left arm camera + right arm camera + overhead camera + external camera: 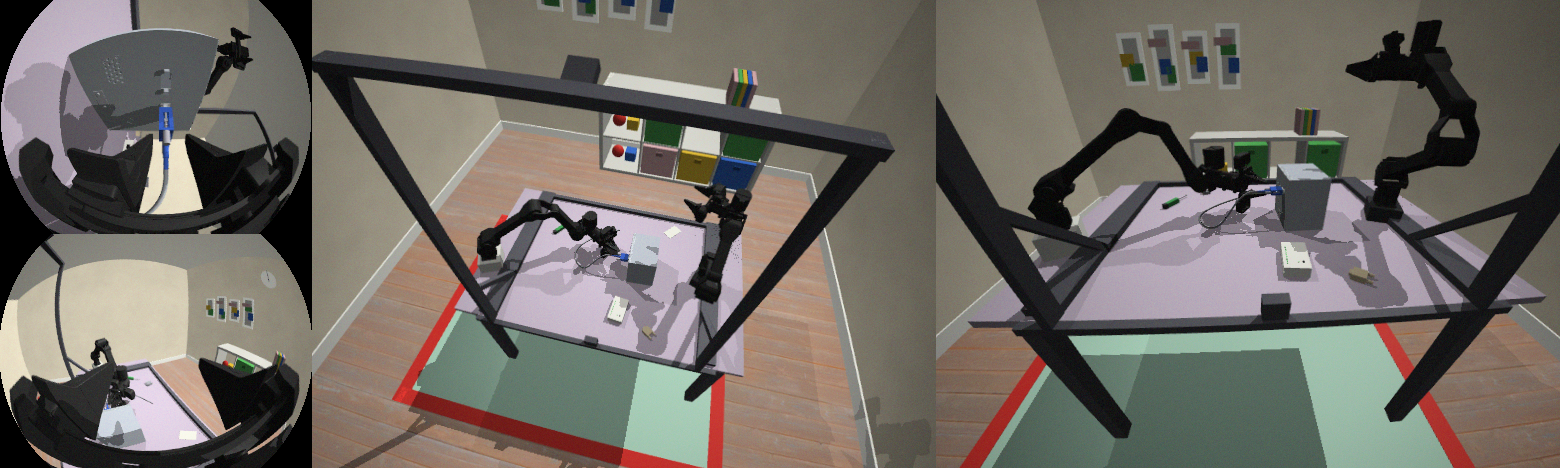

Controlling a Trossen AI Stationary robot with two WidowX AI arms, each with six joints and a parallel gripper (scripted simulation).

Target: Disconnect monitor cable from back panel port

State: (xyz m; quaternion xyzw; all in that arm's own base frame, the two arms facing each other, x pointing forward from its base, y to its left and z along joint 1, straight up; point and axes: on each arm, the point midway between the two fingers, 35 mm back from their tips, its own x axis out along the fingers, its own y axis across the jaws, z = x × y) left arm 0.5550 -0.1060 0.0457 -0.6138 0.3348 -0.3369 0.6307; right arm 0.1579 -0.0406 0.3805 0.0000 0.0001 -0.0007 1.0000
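Right now the blue plug is 40 mm behind my left hand and 40 mm to the right of it. The rest, counted from my left hand: back panel (10 mm behind, 80 mm to the right, 30 mm below); grey box (20 mm behind, 140 mm to the right, 30 mm below); white device (240 mm behind, 40 mm to the right, 100 mm below).
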